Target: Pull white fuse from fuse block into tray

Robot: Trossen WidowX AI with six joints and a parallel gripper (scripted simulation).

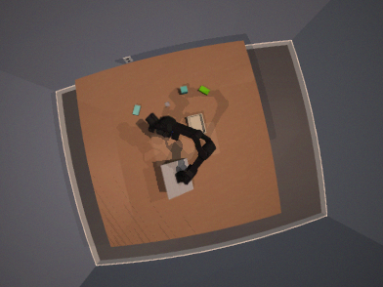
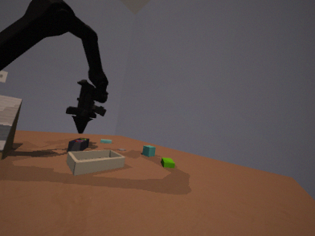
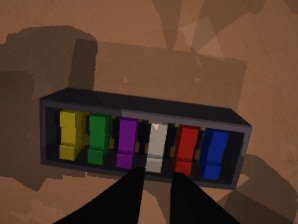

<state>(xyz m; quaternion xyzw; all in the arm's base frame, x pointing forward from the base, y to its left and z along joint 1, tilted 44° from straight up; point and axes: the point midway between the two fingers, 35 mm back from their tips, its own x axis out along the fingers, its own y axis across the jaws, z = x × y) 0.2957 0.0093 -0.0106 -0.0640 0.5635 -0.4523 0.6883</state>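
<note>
The white fuse lies 4 cm below my gripper tip. The rest, counted from my gripper tip: pale tray 20 cm to the right, 7 cm below; teal cube 24 cm ahead, 18 cm to the right, 5 cm below; flat teal piece 20 cm ahead, 16 cm to the left, 6 cm below.
</note>
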